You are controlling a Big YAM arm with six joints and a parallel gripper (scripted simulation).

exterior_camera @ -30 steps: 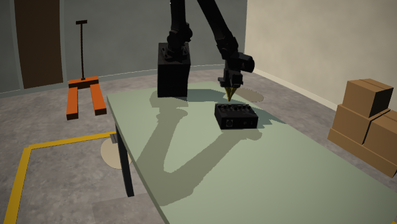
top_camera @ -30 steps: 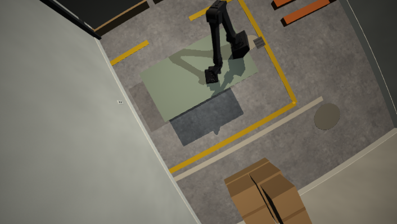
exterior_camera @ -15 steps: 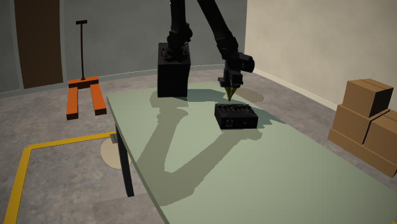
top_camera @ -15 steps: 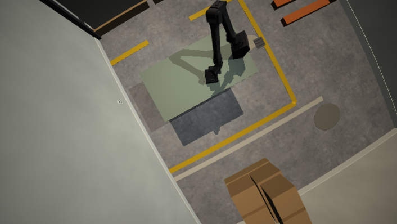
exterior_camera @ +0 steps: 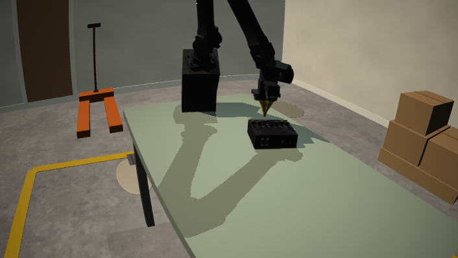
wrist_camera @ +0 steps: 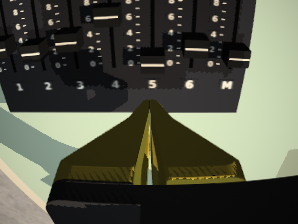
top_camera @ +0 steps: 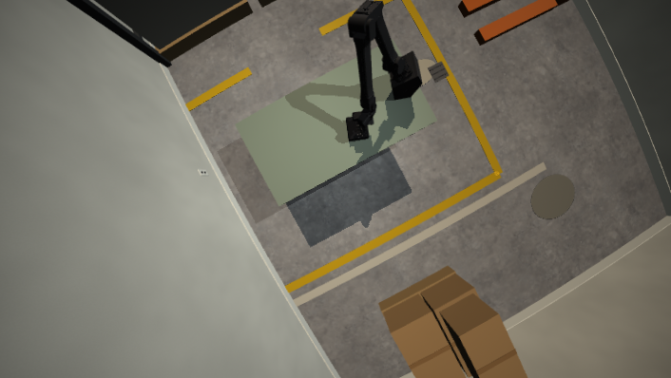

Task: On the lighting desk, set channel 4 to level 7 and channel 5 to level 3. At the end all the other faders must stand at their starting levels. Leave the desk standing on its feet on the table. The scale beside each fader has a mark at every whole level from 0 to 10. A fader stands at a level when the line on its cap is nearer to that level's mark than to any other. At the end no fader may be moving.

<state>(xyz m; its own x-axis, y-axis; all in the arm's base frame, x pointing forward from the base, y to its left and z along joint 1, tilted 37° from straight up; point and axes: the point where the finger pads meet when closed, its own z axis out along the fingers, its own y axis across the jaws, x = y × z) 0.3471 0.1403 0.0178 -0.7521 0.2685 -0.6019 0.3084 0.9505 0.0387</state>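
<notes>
My gripper is now 20 mm short of the channel 5 fader cap, 20 mm above it and 10 mm to the left of it. From my hand the other things lie so: channel 4 fader cap 50 mm ahead, 20 mm below; master fader cap 50 mm to the right, 20 mm below, 10 mm ahead; channel 6 fader cap 30 mm to the right, 20 mm below, 20 mm ahead.
</notes>
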